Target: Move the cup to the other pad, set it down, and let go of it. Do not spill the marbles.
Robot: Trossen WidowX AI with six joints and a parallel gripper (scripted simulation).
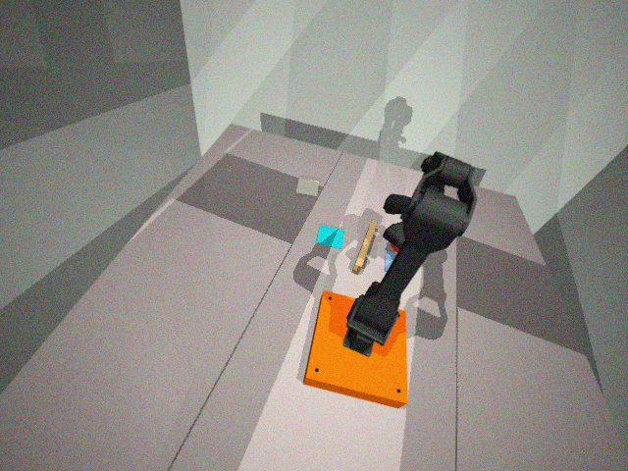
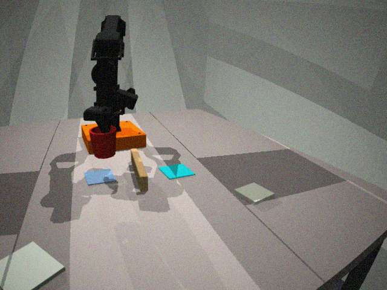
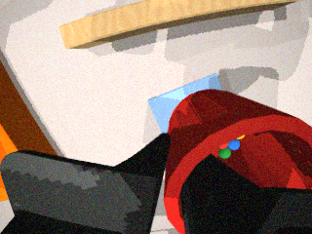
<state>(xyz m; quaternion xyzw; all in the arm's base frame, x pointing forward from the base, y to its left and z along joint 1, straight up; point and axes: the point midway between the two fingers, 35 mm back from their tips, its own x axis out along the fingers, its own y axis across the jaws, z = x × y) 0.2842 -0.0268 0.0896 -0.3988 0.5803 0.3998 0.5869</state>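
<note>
My gripper tip is now 20 mm short of the cyan pad, 190 mm to the right of it and 110 mm above it. Also, from my gripper tip: wooden bar 20 mm ahead, 80 mm to the left, 90 mm below; blue pad 20 mm ahead, 30 mm to the right, 110 mm below; red cup 30 mm ahead, 10 mm to the right.
</note>
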